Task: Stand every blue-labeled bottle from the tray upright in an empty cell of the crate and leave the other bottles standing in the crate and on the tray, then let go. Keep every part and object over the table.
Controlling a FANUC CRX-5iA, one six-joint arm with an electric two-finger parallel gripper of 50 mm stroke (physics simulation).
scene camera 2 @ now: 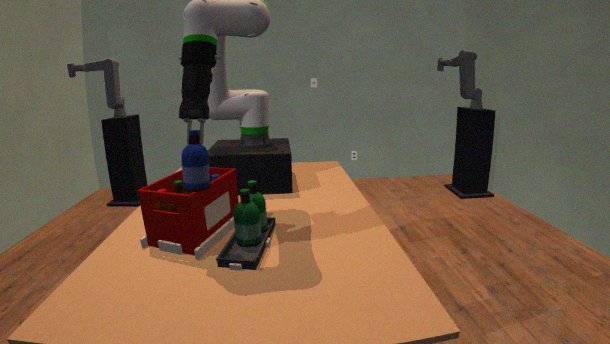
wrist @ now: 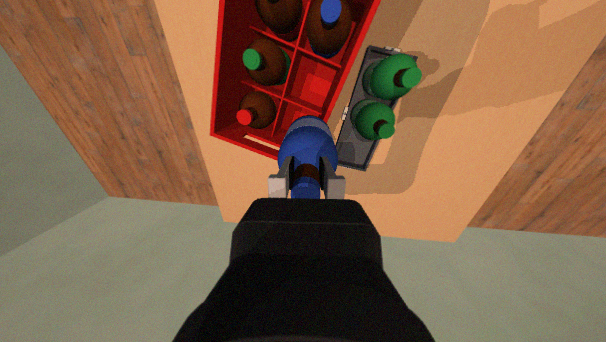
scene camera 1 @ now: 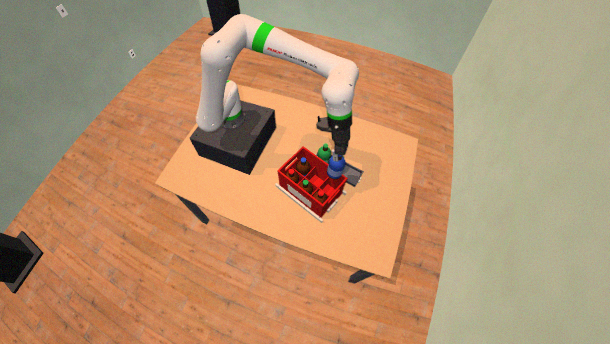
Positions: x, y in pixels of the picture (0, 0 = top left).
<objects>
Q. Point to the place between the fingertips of my gripper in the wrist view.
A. At 306, 166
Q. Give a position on a blue-labeled bottle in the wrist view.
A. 308, 137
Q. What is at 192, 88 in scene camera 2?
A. My gripper.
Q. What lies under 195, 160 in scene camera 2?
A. A blue-labeled bottle.
</objects>
